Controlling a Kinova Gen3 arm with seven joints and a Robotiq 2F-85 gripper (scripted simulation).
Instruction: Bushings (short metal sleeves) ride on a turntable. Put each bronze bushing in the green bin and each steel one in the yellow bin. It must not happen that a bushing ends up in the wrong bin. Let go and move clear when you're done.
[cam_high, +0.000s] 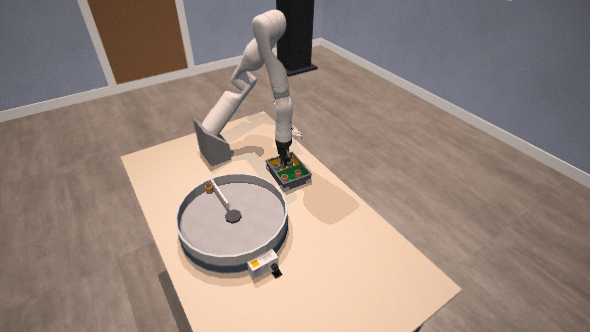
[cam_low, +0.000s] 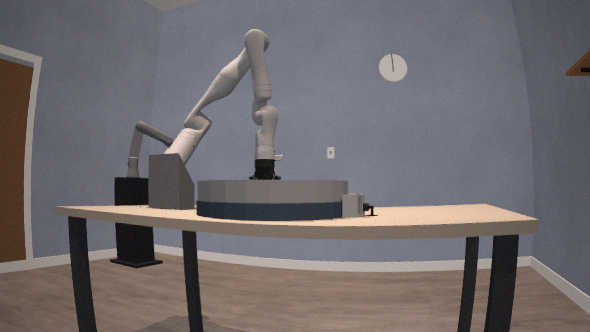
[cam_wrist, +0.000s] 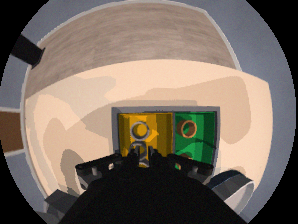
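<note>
Right now the bin is 50 mm ahead of my hand and 20 mm below it. Also, from my hand: grey turntable: 350 mm to the right, 190 mm ahead, 10 mm above.
</note>
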